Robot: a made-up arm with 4 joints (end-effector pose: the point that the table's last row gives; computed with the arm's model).
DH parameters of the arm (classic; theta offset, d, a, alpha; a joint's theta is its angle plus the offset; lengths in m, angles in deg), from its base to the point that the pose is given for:
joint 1: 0 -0.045 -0.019 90
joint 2: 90 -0.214 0.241 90
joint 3: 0 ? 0.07 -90
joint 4: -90 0.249 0.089 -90
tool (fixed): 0 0.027 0 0
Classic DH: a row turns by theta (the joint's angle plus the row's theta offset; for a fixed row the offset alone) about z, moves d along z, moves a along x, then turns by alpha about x.
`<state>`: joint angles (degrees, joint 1 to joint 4).
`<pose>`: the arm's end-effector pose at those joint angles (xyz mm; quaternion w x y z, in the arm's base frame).
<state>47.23 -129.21 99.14 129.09</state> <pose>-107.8 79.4 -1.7 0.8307 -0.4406 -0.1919 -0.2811</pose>
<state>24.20 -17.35 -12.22 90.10</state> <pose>115.1 56.4 379.5 0.7648 0.0620 -0.5898 0.2517</pose>
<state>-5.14 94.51 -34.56 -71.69</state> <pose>-400.5 41.6 19.6 0.9218 -0.0441 -0.1871 -0.3366</pose>
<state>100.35 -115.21 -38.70 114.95</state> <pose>-185.4 420.8 -241.2 0.3738 0.0883 0.1092 0.9168</pose>
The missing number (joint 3, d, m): 0.041
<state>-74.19 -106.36 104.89 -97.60</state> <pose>279.8 109.4 -100.4 0.1374 -0.9901 0.0012 -0.0280</pose>
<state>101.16 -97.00 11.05 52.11</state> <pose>-2.0 322.3 -161.1 0.6559 -0.2773 0.2611 0.6517</pose>
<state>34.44 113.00 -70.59 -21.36</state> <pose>-543.5 -141.8 -116.0 0.7010 -0.0408 -0.6254 -0.3403</pose>
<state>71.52 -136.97 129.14 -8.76</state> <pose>-328.7 -16.0 -132.4 0.5774 0.0802 0.5635 -0.5853</pose>
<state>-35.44 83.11 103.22 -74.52</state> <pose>154.9 232.6 45.2 0.8239 0.1307 -0.0906 0.5439</pose>
